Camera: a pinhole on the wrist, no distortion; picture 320 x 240 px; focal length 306.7 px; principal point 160.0 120.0 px. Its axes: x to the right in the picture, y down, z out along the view. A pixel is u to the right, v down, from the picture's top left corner.
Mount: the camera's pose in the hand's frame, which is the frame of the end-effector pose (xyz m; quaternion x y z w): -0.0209 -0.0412 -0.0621 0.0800 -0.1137 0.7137 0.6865
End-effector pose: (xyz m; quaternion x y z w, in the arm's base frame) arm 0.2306 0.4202 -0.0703 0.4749 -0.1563 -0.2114 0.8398
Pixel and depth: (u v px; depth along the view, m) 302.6 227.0 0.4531
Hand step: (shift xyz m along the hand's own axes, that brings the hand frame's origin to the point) -0.2071 0.0331 0.4221
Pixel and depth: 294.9 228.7 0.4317
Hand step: -0.2002 0.0191 0.3962
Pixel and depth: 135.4 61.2 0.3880
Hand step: 0.0385 -0.1744 0.3064
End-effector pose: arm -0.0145 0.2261 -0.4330 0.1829 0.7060 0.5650 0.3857
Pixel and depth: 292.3 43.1 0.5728
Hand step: 0.0874 0.0451 0.5629
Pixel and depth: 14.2 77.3 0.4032
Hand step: 0.0268 -0.3335 0.2766
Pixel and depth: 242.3 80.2 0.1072
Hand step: -0.0128 -0.0423 0.0495
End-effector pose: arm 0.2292 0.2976 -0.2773 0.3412 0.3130 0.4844 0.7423
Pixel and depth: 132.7 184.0 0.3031
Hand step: -0.0955 -0.1516 0.2187
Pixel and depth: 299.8 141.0 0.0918
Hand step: -0.0329 -0.0261 0.0371
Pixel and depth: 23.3 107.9 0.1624
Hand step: -0.0181 -0.1548 0.0748
